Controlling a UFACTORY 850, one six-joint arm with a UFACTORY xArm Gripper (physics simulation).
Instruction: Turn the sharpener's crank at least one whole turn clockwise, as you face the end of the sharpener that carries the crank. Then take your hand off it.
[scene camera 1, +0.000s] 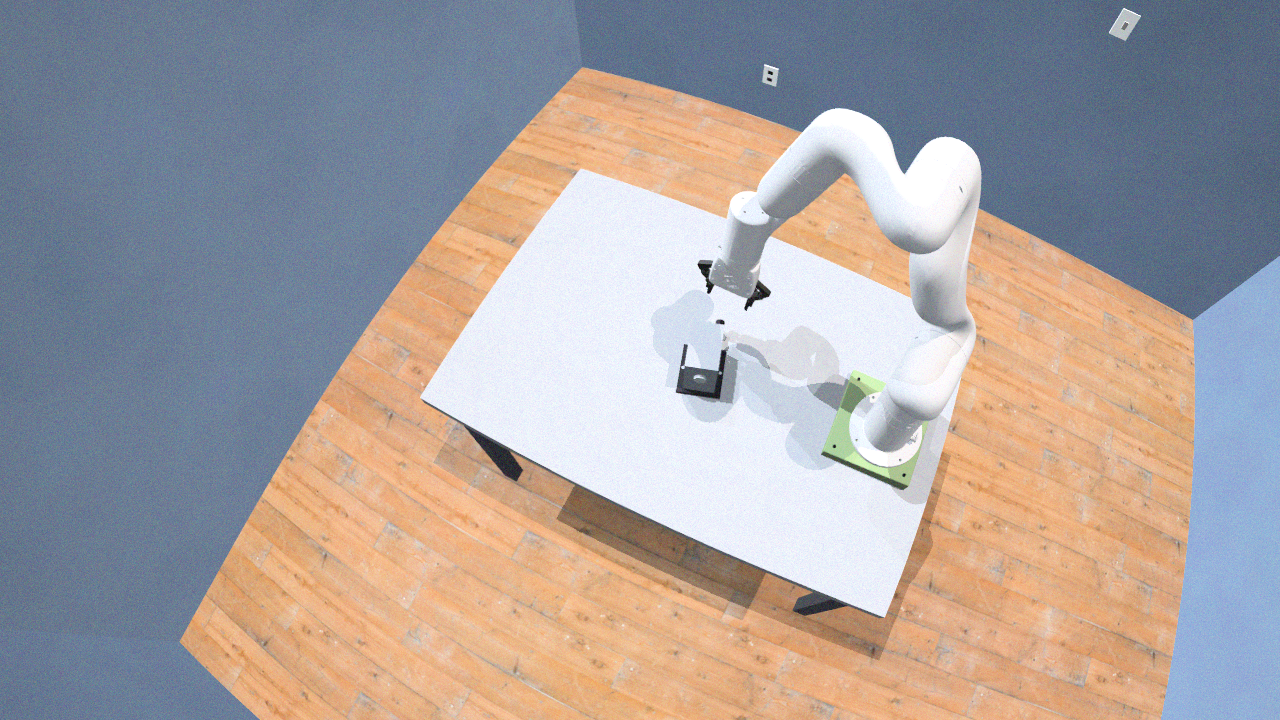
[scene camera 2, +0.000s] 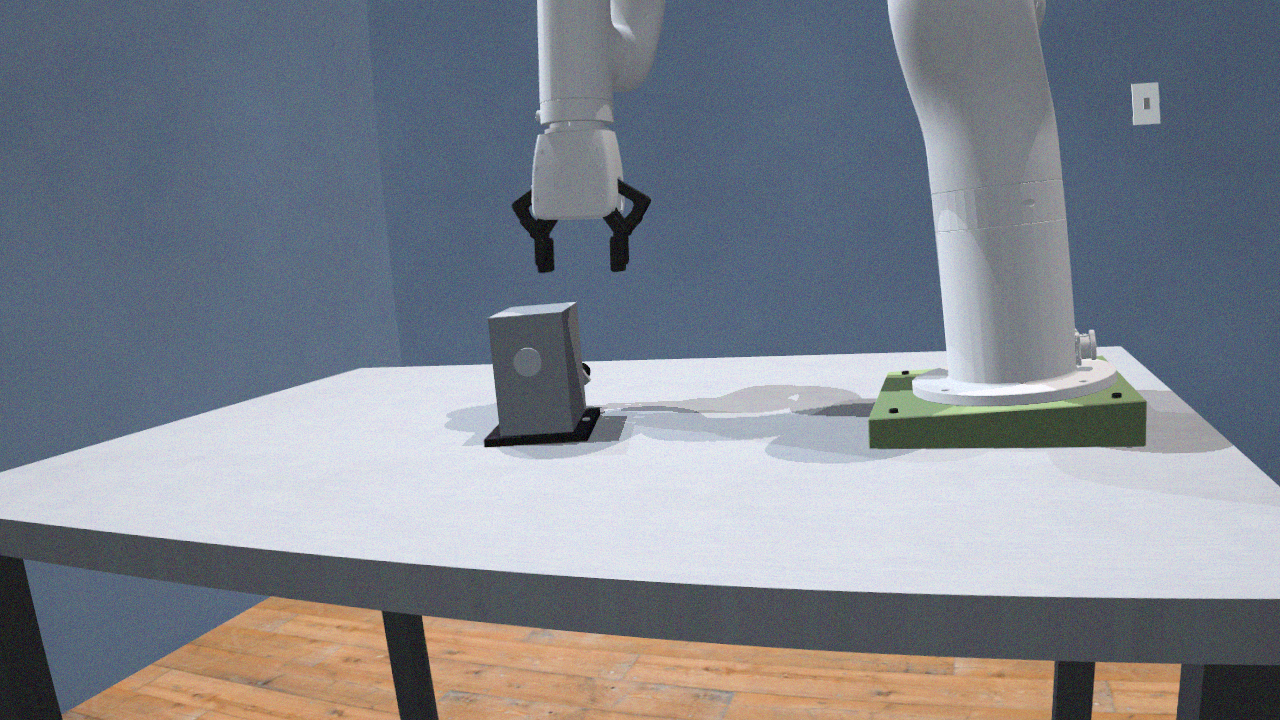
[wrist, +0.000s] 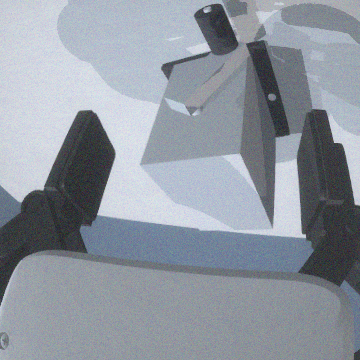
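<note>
The grey sharpener (scene camera 1: 701, 381) (scene camera 2: 535, 389) (wrist: 200, 132) stands upright on its black base (scene camera 1: 697, 393) (scene camera 2: 537, 438) (wrist: 270, 92) on the table. In the wrist view its crank arm (wrist: 218, 81) slants from the middle of the end face toward the upper right. The black crank knob (scene camera 1: 719, 322) (scene camera 2: 586, 368) (wrist: 216, 30) sticks out at the arm's outer end, low on the side toward the robot base. In scene camera 2 the body hides most of the crank. My gripper (scene camera 1: 729, 297) (scene camera 2: 581, 266) (wrist: 199, 129) is wide open and empty, above the sharpener's top, apart from body and crank.
The robot base stands on a green plate (scene camera 1: 841, 438) (scene camera 2: 1002, 425) at the right part of the white table (scene camera 1: 572, 358) (scene camera 2: 716, 528). The table's edges show in both scene views. Blue walls stand beyond, with the arm's shadows around the sharpener.
</note>
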